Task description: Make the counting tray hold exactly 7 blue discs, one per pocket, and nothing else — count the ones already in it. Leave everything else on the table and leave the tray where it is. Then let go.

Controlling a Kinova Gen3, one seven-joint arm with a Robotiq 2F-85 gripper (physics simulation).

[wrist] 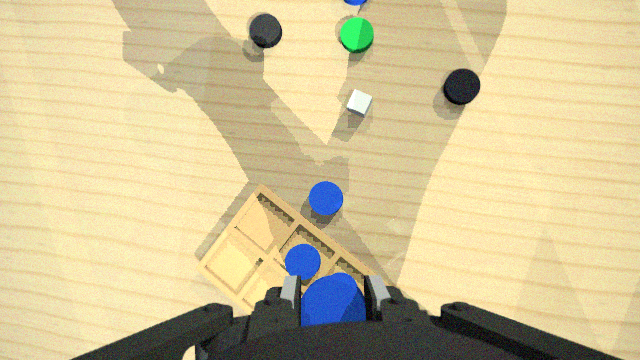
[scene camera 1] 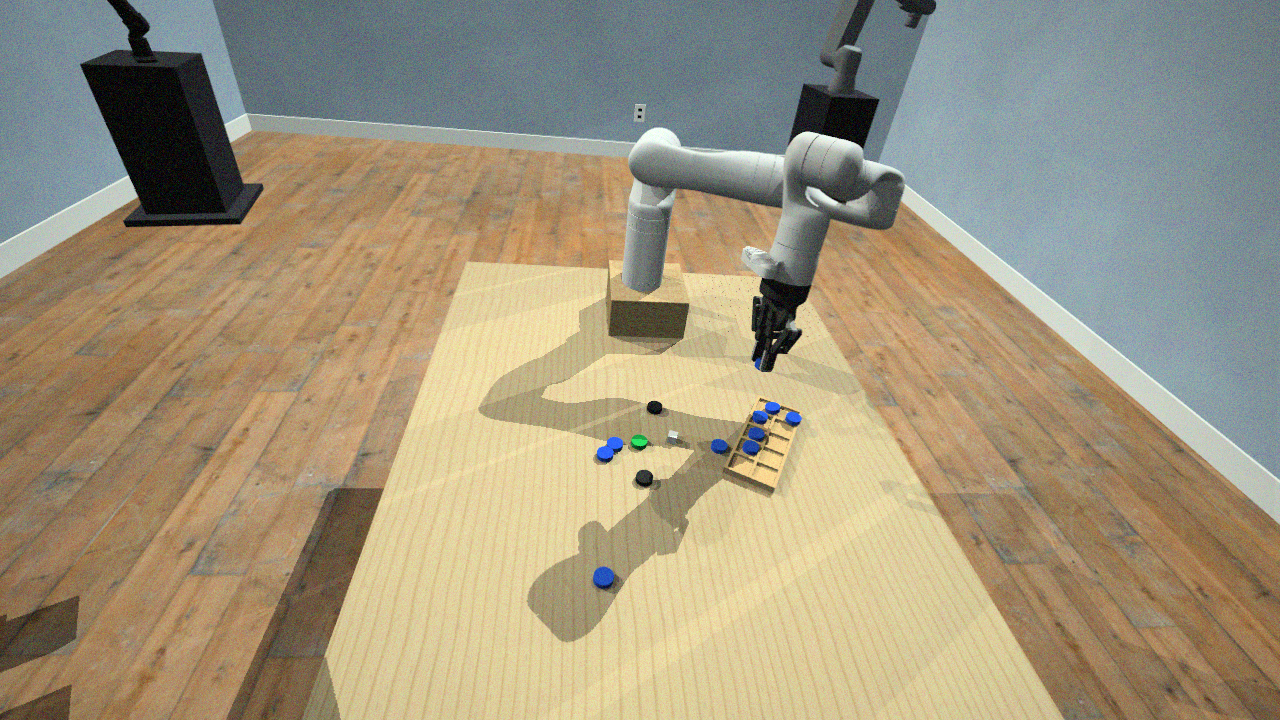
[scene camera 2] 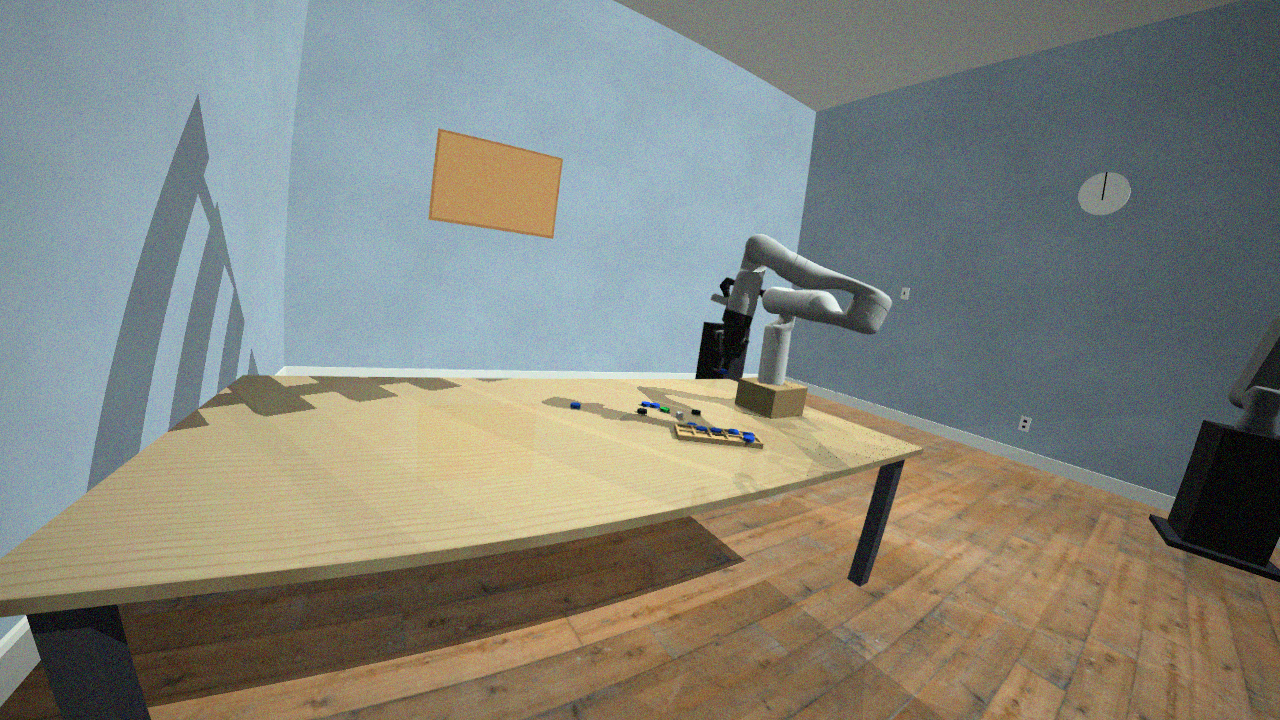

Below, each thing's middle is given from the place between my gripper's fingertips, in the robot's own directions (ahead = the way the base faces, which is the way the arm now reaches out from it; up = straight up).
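From my hand, the wooden counting tray (scene camera 1: 762, 470) is 20 mm ahead, 40 mm to the left and 160 mm below. There's a green disc (wrist: 357, 34) too, and that one's 20 mm behind my hand, 190 mm to the right of it and 160 mm below it.
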